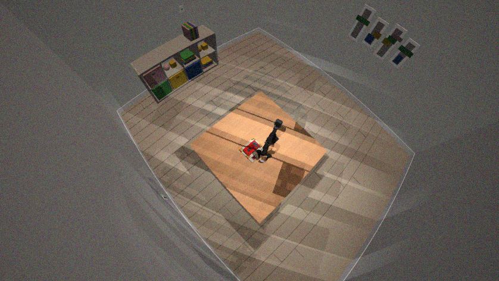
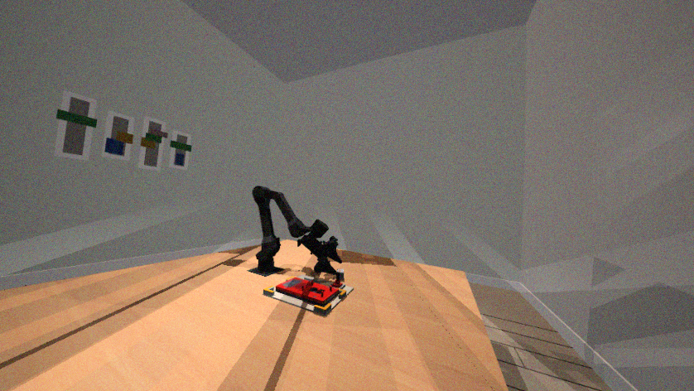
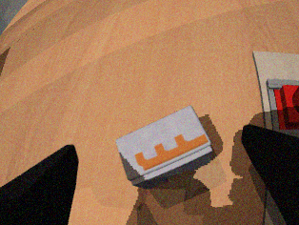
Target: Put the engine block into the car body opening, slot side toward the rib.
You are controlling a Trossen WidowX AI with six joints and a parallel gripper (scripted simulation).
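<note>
Now: the engine block 30 mm below my gripper tip.
</note>
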